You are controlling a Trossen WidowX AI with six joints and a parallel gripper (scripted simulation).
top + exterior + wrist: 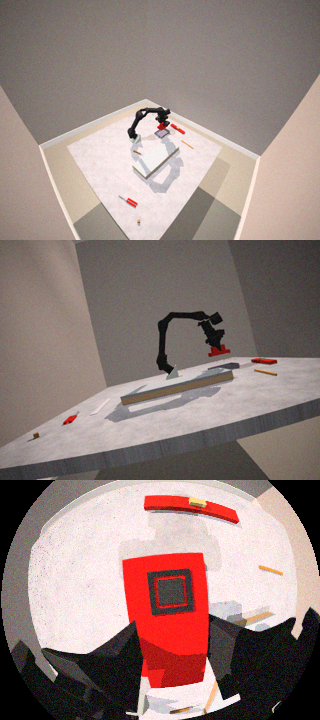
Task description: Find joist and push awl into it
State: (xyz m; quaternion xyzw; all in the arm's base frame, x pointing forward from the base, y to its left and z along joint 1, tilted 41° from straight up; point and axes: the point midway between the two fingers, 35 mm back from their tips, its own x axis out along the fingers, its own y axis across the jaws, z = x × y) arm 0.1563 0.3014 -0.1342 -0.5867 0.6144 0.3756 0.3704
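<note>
Now: the grey tray 11 cm below my gripper tip. From my gripper tip the other things lie so: red stud finder: 2 cm above, 1 cm to the left; then red level: 21 cm to the left, 11 cm below, 10 cm ahead; then square indicator: 3 cm above, 2 cm to the left.
</note>
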